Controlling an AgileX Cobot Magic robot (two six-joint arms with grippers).
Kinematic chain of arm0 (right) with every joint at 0, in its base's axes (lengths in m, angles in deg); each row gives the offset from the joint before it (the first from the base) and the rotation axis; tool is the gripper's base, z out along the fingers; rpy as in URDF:
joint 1: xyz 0 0 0.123 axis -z
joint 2: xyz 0 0 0 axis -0.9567 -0.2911 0
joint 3: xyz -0.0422 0.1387 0.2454 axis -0.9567 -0.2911 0
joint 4: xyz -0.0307 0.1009 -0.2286 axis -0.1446 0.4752 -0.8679
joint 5: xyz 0 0 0 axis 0.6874 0.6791 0.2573
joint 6: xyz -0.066 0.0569 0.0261 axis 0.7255 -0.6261 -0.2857
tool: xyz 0 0 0 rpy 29.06 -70.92 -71.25
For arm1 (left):
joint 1: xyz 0 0 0.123 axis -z
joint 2: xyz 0 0 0 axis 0.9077 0.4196 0
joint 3: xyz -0.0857 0.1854 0.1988 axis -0.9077 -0.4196 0
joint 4: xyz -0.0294 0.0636 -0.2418 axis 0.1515 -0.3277 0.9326
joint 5: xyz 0 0 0 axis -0.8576 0.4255 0.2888
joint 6: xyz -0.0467 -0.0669 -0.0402 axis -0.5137 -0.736 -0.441
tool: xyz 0 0 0 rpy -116.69 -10.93 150.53
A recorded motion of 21 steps. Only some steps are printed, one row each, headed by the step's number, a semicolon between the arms.
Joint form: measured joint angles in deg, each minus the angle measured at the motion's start. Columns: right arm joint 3, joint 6, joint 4, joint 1, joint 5, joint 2; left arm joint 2, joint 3, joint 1, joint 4, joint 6, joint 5.
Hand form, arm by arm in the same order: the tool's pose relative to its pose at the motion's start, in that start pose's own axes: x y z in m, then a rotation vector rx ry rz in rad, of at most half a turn. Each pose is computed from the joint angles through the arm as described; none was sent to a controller.
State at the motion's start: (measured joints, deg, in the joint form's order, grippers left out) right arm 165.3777 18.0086 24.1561 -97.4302 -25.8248 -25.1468; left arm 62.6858 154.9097 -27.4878 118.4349 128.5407 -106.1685
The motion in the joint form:
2: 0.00 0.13 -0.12 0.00 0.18 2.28; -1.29 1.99 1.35 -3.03 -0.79 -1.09
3: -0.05 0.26 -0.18 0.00 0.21 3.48; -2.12 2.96 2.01 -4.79 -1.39 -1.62
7: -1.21 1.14 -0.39 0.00 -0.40 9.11; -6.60 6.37 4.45 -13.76 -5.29 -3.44
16: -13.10 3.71 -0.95 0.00 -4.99 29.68; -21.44 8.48 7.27 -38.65 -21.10 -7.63
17: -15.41 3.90 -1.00 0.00 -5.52 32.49; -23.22 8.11 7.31 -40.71 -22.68 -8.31
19: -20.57 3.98 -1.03 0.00 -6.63 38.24; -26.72 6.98 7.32 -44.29 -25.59 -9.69
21: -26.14 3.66 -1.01 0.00 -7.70 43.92; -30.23 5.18 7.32 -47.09 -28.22 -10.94
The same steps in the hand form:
2: -0.0001 -0.0020 -0.0173 0.0120 -0.0346 0.0006; -0.0081 -0.0171 -0.0065 0.0251 -0.0053 0.0691
3: 0.0002 -0.0030 -0.0262 0.0183 -0.0531 -0.0002; -0.0122 -0.0260 -0.0112 0.0353 -0.0096 0.1046
7: 0.0053 -0.0057 -0.0640 0.0464 -0.1370 -0.0095; -0.0277 -0.0611 -0.0391 0.0484 -0.0369 0.2484
16: 0.0616 0.0005 -0.1570 0.1244 -0.3545 -0.0437; -0.0402 -0.1115 -0.1377 -0.0719 -0.1290 0.4479
17: 0.0726 0.0029 -0.1642 0.1308 -0.3713 -0.0466; -0.0386 -0.1140 -0.1488 -0.0876 -0.1363 0.4545
19: 0.0965 0.0088 -0.1749 0.1397 -0.3995 -0.0474; -0.0333 -0.1174 -0.1692 -0.1172 -0.1462 0.4603
21: 0.1217 0.0156 -0.1805 0.1436 -0.4199 -0.0418; -0.0250 -0.1191 -0.1870 -0.1420 -0.1506 0.4561

